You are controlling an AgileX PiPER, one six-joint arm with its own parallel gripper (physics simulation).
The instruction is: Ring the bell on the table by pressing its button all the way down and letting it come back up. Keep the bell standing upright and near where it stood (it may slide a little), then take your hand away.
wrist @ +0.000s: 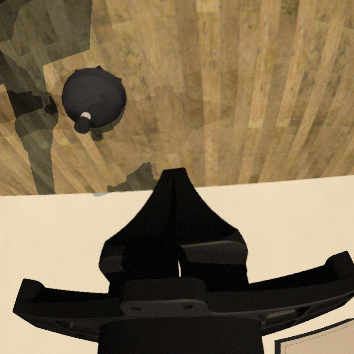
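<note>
The bell [94,96] is a dark, rounded dome standing upright on the wooden table at the upper left of the wrist view. Its button [83,122], a dark knob on a short pale stem, points toward the lower left of the dome. My gripper [175,181] is shut, with its two black fingertips together and nothing between them. In the view, the fingertips are below and to the right of the bell, apart from it.
The wooden table [225,100] ends at a straight edge below the bell, with a pale floor [50,235] beyond it. Dark shadows fall on the table at the left. A dark-rimmed beige panel [320,342] shows at the bottom right corner.
</note>
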